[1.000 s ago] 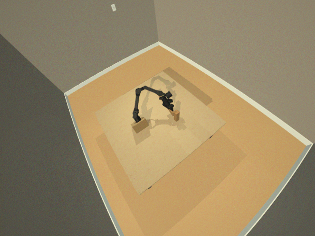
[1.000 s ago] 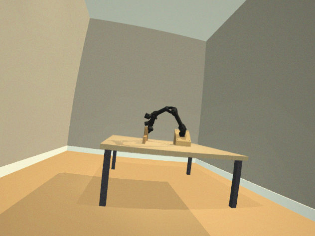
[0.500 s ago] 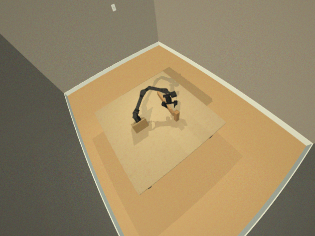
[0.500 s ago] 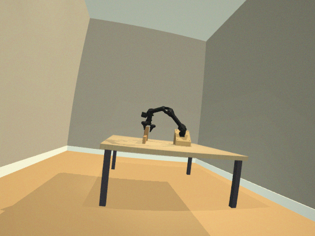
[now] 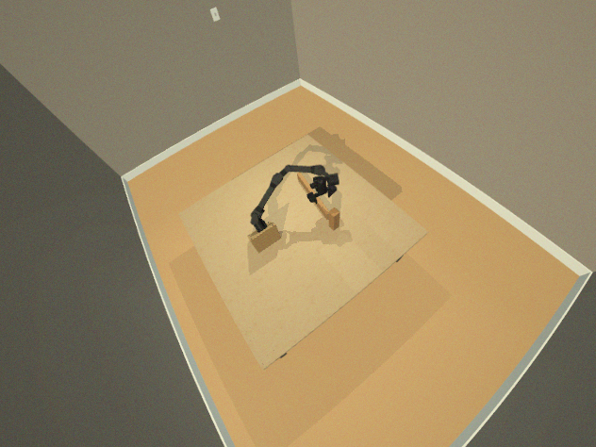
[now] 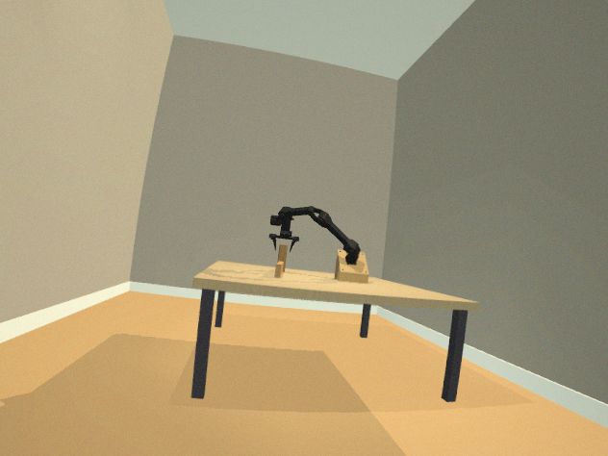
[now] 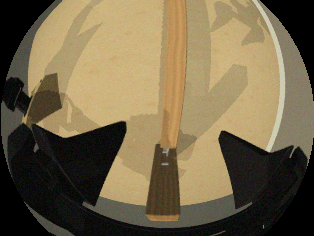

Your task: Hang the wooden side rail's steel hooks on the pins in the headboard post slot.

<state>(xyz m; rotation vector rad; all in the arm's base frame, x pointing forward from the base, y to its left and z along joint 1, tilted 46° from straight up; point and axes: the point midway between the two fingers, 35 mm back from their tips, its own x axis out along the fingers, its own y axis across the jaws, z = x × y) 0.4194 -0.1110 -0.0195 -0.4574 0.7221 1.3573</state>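
Now: the headboard post 2 cm behind my gripper tip, 13 cm to the right of it and 6 cm below it.
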